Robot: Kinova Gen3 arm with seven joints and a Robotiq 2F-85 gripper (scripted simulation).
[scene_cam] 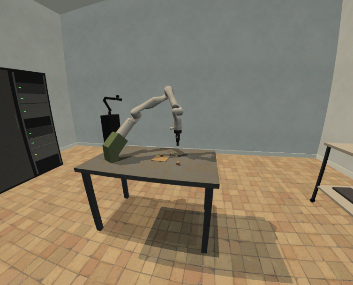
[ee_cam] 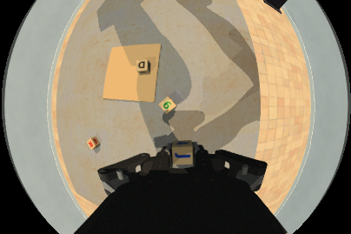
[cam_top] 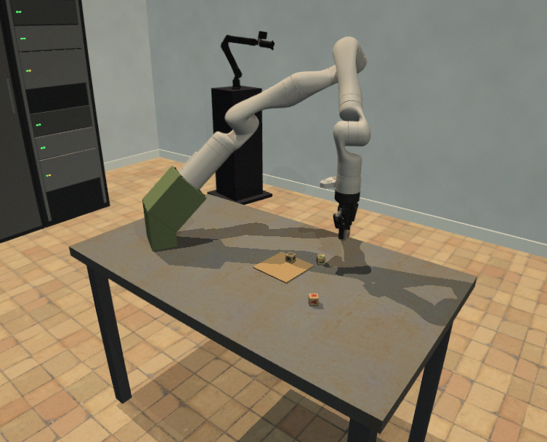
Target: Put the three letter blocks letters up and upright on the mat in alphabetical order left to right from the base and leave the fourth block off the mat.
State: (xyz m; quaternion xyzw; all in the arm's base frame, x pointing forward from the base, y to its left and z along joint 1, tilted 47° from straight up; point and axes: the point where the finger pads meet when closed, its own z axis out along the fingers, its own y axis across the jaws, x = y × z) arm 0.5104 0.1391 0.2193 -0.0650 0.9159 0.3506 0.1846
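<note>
The tan mat lies 11 cm behind my hand, 15 cm to the right of it and 12 cm below it.
</note>
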